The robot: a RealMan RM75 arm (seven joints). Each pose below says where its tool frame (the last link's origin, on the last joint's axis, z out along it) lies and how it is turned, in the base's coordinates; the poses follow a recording.
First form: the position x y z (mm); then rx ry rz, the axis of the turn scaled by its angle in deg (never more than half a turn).
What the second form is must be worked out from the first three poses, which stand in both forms.
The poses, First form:
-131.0 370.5 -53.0 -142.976 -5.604 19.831
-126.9 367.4 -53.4 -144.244 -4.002 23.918
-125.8 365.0 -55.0 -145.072 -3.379 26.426
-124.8 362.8 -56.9 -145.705 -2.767 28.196
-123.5 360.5 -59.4 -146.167 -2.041 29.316
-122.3 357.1 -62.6 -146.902 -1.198 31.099
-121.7 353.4 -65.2 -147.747 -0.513 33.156
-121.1 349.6 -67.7 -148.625 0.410 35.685
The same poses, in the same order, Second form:
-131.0 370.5 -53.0 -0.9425 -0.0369 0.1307 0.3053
-126.9 367.4 -53.4 -0.9437 -0.0262 0.1565 0.2901
-125.8 365.0 -55.0 -0.9443 -0.0220 0.1720 0.2798
-124.8 362.8 -56.9 -0.9446 -0.0179 0.1828 0.2720
-123.5 360.5 -59.4 -0.9449 -0.0132 0.1895 0.2665
-122.3 357.1 -62.6 -0.9453 -0.0077 0.2001 0.2574
-121.7 353.4 -65.2 -0.9455 -0.0033 0.2122 0.2468
-121.1 349.6 -67.7 -0.9452 0.0026 0.2269 0.2347

